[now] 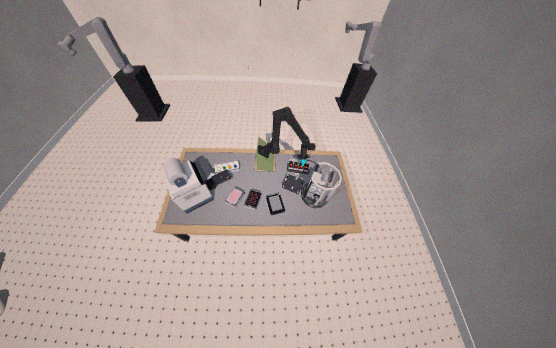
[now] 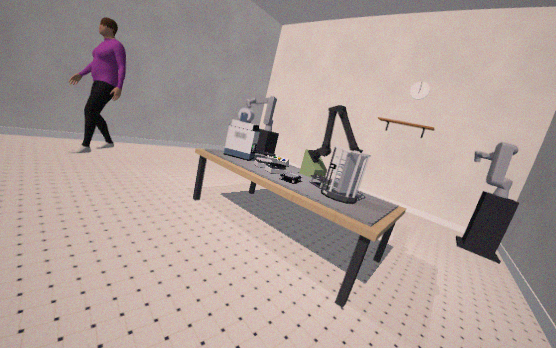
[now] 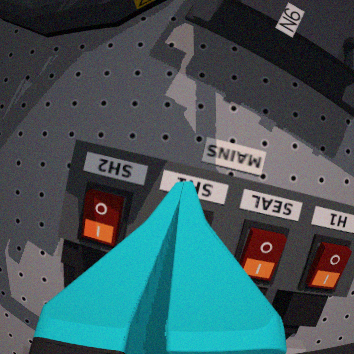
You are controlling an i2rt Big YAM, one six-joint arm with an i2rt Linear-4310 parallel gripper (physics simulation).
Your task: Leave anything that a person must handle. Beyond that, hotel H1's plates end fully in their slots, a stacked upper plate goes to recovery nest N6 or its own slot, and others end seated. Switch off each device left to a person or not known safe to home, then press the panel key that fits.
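Note:
My gripper is shut and empty, its cyan tips over the SH1 label of the MAINS switch box. The fingers hide the SH1 switch. The SH2 switch, SEAL switch and H1 switch show red O halves and bright orange I halves. Nest N6 lies beside the box. A clear round hotel stands at the right. The key panel has coloured keys. A pink plate, dark red-dotted plate and black-framed plate lie toward the front.
A white machine stands at the table's left, with dark parts beside it. A green sloped block stands near the arm's base. A person in purple is away from the table. Grey arms stand on black pedestals behind.

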